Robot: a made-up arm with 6 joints.
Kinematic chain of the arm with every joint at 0, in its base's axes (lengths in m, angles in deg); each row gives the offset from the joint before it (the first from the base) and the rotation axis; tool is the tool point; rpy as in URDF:
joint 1: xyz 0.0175 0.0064 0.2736 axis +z
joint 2: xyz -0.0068 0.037 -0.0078 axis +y
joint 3: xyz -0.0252 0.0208 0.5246 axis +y
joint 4: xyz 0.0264 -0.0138 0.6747 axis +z
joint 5: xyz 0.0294 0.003 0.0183 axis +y
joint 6: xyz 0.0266 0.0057 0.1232 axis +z
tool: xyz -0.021 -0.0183 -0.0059 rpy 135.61 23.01 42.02
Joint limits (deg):
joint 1: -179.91..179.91
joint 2: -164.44..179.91
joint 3: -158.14..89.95
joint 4: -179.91..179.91
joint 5: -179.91..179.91
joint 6: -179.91..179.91
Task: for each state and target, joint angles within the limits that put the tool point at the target. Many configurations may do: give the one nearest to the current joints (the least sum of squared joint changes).
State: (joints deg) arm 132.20 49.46 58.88 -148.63 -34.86 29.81
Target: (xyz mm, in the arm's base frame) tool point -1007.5 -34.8 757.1
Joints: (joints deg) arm 178.09 29.19 56.20 -147.76 -38.86 29.21
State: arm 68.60 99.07 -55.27 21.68 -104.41 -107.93
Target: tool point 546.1 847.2 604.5
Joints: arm 55.46 107.07 -55.06 22.98 -106.35 -107.38
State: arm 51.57 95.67 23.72 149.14 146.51 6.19
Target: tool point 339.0 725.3 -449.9
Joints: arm 58.64 116.46 35.99 147.54 147.96 6.75
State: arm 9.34 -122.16 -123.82 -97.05 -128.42 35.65
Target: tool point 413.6 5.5 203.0
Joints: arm -19.68 -164.44 -148.80 -93.36 -111.91 39.14
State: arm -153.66 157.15 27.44 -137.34 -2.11 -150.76
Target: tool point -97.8 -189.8 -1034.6
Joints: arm -119.02 160.26 15.76 -138.36 -14.19 -150.28
